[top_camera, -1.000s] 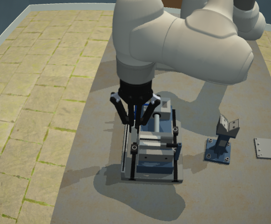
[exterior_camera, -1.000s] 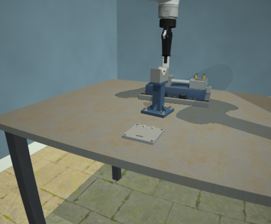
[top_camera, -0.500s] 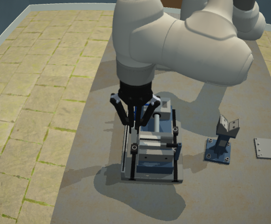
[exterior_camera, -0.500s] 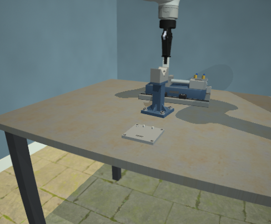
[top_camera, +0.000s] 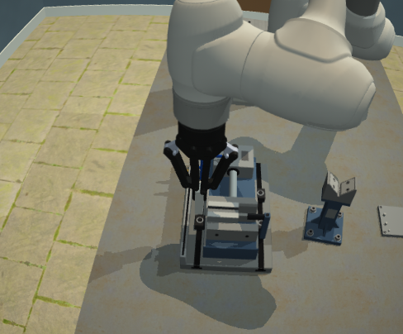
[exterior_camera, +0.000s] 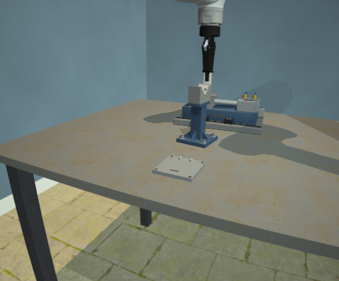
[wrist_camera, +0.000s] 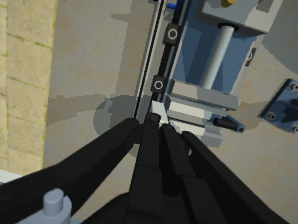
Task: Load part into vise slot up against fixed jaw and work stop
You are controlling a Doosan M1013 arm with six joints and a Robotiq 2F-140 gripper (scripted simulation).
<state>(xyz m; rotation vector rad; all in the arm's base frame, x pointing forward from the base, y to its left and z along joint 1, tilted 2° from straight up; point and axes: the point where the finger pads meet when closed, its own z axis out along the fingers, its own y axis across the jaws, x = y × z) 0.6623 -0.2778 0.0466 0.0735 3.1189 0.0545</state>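
Right now the part is 5 cm to the left of my hand and 4 cm below it. From my hand the other things lie so: work stop (11 cm to the left, 5 cm below); moving jaw (7 cm to the left, 6 cm below, 3 cm behind); fixed jaw (7 cm to the left, 6 cm below, 3 cm ahead).
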